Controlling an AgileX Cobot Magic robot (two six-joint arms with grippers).
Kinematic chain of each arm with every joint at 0, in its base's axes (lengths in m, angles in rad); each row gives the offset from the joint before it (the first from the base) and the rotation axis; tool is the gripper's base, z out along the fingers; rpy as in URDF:
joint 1: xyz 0 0 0.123 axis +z
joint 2: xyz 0 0 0 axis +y
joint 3: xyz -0.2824 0 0.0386 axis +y
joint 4: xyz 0.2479 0 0.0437 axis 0.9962 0 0.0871
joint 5: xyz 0 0 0 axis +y
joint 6: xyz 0.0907 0 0.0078 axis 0.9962 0 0.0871
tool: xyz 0 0 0 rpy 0 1.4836 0
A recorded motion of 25 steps. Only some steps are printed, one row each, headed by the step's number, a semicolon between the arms.
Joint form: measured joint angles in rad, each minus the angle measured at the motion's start. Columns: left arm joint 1, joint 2, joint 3, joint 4, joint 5, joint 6; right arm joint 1, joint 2, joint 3, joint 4, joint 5, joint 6.
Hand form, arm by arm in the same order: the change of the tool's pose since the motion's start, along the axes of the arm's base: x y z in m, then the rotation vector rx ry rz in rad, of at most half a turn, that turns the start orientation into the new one. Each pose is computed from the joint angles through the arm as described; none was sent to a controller.
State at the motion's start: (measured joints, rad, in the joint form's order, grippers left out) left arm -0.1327 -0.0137 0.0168 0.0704 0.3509 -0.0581; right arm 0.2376 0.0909 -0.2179 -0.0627 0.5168 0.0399
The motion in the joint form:
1: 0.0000 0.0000 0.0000 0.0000 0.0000 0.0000; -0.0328 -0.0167 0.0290 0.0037 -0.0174 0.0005
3: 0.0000 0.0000 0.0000 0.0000 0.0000 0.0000; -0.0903 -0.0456 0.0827 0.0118 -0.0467 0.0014
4: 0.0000 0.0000 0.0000 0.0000 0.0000 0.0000; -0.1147 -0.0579 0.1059 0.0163 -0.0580 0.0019
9: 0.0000 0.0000 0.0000 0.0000 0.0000 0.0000; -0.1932 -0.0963 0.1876 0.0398 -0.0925 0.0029
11: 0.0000 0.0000 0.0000 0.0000 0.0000 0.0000; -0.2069 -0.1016 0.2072 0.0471 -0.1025 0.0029
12: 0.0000 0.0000 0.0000 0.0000 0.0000 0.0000; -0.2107 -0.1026 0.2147 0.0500 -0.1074 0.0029
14: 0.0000 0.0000 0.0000 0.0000 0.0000 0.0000; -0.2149 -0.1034 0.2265 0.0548 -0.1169 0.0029
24: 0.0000 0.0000 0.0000 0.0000 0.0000 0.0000; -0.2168 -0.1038 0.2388 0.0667 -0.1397 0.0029
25: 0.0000 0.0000 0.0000 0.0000 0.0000 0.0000; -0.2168 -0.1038 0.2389 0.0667 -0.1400 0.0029
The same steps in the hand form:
1: 0.0000 0.0000 0.0000 0.0000 0.0000 0.0000; 0.0002 -0.0014 -0.0072 0.0049 -0.0041 -0.0311
3: 0.0000 0.0000 0.0000 0.0000 0.0000 0.0000; 0.0007 -0.0037 -0.0209 0.0140 -0.0070 -0.0858
4: 0.0000 0.0000 0.0000 0.0000 0.0000 0.0000; 0.0009 -0.0047 -0.0270 0.0187 -0.0067 -0.1091
9: 0.0000 0.0000 0.0000 0.0000 0.0000 0.0000; 0.0017 -0.0075 -0.0492 0.0411 0.0046 -0.1835
11: 0.0000 0.0000 0.0000 0.0000 0.0000 0.0000; 0.0021 -0.0079 -0.0546 0.0478 0.0096 -0.1962
12: 0.0000 0.0000 0.0000 0.0000 0.0000 0.0000; 0.0024 -0.0080 -0.0566 0.0504 0.0114 -0.1997
14: 0.0000 0.0000 0.0000 0.0000 0.0000 0.0000; 0.0028 -0.0080 -0.0597 0.0550 0.0134 -0.2033
24: 0.0000 0.0000 0.0000 0.0000 0.0000 0.0000; 0.0036 -0.0077 -0.0618 0.0682 0.0040 -0.2038
25: 0.0000 0.0000 0.0000 0.0000 0.0000 0.0000; 0.0036 -0.0077 -0.0618 0.0682 0.0038 -0.2038

